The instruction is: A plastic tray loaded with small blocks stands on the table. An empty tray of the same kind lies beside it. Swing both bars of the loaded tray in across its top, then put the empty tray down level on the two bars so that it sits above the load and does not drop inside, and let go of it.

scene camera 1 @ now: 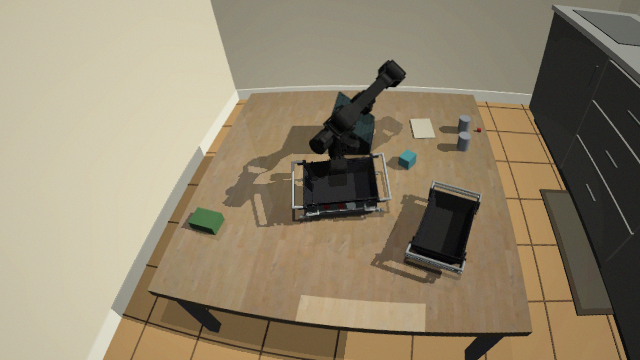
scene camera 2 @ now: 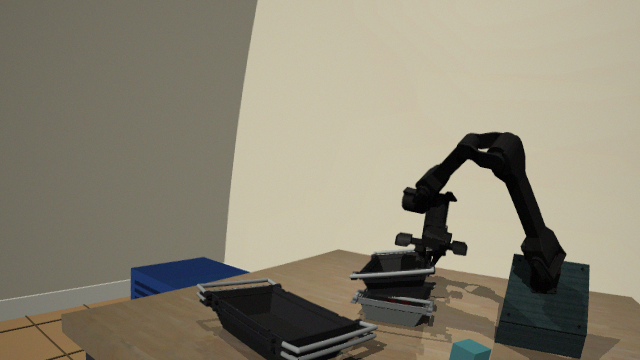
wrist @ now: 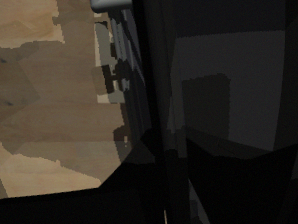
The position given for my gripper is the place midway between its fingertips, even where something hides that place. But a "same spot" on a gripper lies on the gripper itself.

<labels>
my gripper: scene camera 1; scene camera 2; wrist 163,133
same spot on my gripper: (scene camera 2: 421,250) = (scene camera 1: 345,159)
</labels>
